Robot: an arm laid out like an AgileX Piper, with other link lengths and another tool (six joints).
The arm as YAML. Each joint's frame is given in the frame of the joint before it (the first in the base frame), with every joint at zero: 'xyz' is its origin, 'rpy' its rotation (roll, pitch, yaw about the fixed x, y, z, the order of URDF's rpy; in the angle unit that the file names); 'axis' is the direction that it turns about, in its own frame. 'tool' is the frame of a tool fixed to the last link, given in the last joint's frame.
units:
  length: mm
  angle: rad
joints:
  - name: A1
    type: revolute
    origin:
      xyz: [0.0, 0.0, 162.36]
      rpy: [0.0, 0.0, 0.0]
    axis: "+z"
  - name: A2
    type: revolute
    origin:
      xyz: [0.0, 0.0, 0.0]
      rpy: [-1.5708, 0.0, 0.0]
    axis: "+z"
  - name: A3
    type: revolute
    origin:
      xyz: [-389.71, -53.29, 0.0]
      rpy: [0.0, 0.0, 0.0]
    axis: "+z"
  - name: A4
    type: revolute
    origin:
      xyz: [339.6, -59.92, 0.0]
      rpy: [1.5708, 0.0, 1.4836]
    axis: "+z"
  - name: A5
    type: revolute
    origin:
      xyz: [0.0, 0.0, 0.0]
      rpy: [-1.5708, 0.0, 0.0]
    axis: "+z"
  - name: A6
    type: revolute
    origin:
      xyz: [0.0, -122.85, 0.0]
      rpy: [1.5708, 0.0, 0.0]
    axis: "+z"
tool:
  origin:
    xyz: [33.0, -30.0, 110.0]
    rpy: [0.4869, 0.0, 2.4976]
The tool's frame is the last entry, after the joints.
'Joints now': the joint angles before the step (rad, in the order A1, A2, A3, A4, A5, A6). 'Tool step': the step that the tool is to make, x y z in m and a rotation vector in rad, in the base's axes. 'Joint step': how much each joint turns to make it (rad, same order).
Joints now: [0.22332 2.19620 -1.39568 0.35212 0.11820 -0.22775]
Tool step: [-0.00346 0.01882 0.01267 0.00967 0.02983 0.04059]
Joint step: [0.01919 -0.01167 -0.03483 -0.00107 0.07806 0.00002]
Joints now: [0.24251 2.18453 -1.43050 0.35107 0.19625 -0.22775]
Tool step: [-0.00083 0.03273 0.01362 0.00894 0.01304 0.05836]
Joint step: [0.03932 0.00001 -0.05120 -0.00176 0.06543 0.00000]
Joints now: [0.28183 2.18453 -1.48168 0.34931 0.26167 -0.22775]
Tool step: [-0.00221 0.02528 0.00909 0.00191 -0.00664 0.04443]
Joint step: [0.03391 -0.00211 -0.02340 0.00005 0.02043 -0.00635]
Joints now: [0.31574 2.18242 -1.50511 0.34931 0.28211 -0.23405]
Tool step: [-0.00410 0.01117 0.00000 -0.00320 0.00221 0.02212]
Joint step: [0.01680 -0.00001 -0.00125 0.00003 0.00518 -0.00513]
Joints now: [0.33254 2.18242 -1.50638 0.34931 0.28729 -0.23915]
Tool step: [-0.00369 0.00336 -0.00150 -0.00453 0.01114 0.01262]
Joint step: [0.00515 0.00000 0.00002 -0.00001 0.01328 -0.00486]
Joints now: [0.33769 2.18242 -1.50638 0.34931 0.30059 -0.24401]
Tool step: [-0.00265 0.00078 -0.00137 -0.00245 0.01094 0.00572]
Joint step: [0.00114 0.00001 -0.00001 0.00000 0.01201 -0.00152]
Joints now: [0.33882 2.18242 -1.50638 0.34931 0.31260 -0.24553]
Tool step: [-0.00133 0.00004 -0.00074 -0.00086 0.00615 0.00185]
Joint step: [0.00001 0.00000 0.00002 0.00001 0.00646 -0.00001]
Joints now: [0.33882 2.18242 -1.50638 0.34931 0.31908 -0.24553]
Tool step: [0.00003 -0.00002 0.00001 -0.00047 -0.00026 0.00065]
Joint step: [0.00000 0.00001 -0.00001 -0.00001 0.00000 -0.00083]
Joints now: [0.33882 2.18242 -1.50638 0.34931 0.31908 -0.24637]
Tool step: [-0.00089 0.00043 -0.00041 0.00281 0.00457 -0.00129]
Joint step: [0.00000 -0.00001 0.00001 0.00420 0.00359 -0.00001]
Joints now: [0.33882 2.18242 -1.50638 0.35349 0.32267 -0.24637]
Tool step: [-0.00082 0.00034 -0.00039 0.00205 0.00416 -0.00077]
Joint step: [0.00001 0.00001 -0.00002 0.00316 0.00346 0.00003]
